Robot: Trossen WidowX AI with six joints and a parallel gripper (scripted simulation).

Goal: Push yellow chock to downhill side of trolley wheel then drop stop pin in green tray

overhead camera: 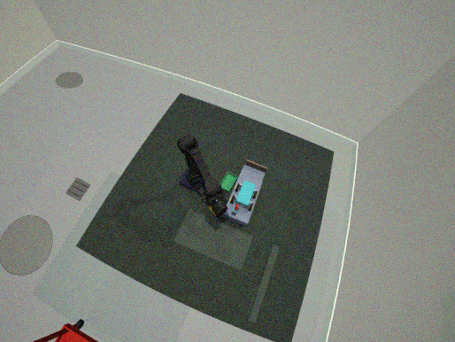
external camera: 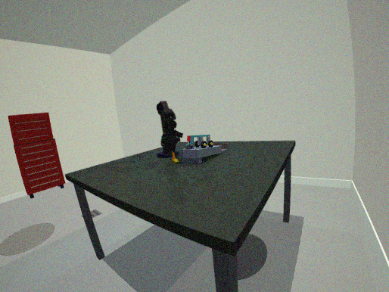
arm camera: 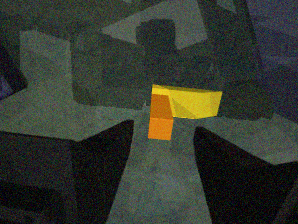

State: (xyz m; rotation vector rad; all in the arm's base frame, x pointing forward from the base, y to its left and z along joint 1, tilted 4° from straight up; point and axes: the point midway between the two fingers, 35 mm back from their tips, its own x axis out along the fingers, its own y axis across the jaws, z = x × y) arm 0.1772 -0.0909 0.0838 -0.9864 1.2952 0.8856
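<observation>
Right now my gripper tip is 4 cm above the yellow chock, 2 cm short of it and 1 cm to the left of it. Round my gripper tip: red-headed stop pin: 13 cm ahead, 7 cm above, 3 cm to the left; then teal trolley: 14 cm ahead, 13 cm to the left, 5 cm above; then ramp: 14 cm to the left, 14 cm ahead, 2 cm below.
</observation>
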